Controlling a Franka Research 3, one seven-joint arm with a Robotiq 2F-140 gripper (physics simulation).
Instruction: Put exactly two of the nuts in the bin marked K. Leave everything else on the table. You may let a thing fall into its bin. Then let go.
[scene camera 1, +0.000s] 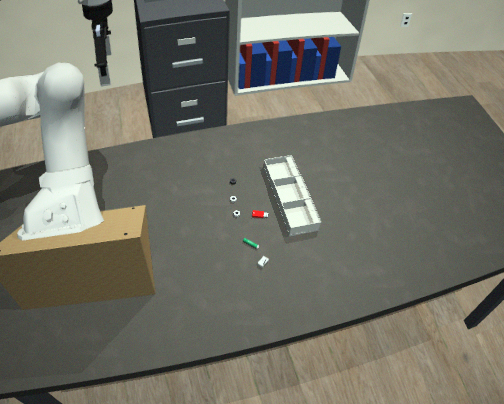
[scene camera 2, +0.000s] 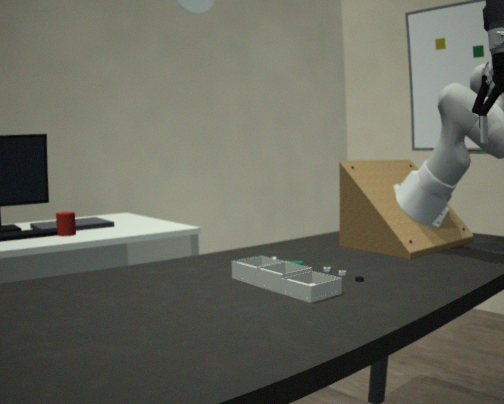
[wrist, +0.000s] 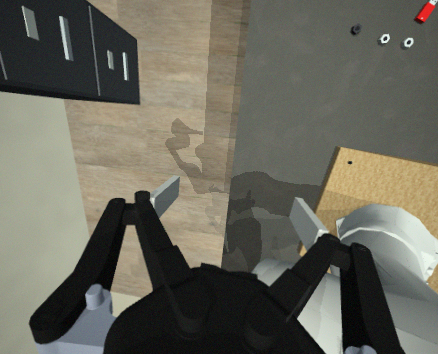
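Observation:
A black nut (scene camera 1: 233, 181) (scene camera 2: 359, 279) (wrist: 356, 29) lies on the table, with a white nut (scene camera 1: 231, 199) (scene camera 2: 342, 273) (wrist: 381, 39) and a second white nut (scene camera 1: 234, 214) (scene camera 2: 327, 269) (wrist: 405, 43) in a row beside it. A pale tray of three bins (scene camera 1: 304, 230) (scene camera 2: 270, 281) stands beyond the nuts from the arm's base; its insides look empty in scene camera 1. No letter K is readable on it. My gripper (scene camera 1: 103, 74) (scene camera 2: 483, 129) (wrist: 234, 196) is open and empty, high up and well away from the nuts and tray, over the table's edge by the cabinet.
A red stick (scene camera 1: 259, 214) (wrist: 426, 12) lies between the nuts and tray. A green rod (scene camera 1: 251, 243) (scene camera 2: 296, 262) and a small white block (scene camera 1: 263, 261) lie nearby. The wooden base block (scene camera 1: 80, 275) (scene camera 2: 370, 215) (wrist: 390, 175) holds the arm. A dark cabinet (scene camera 1: 187, 82) (wrist: 80, 77) stands behind the table.

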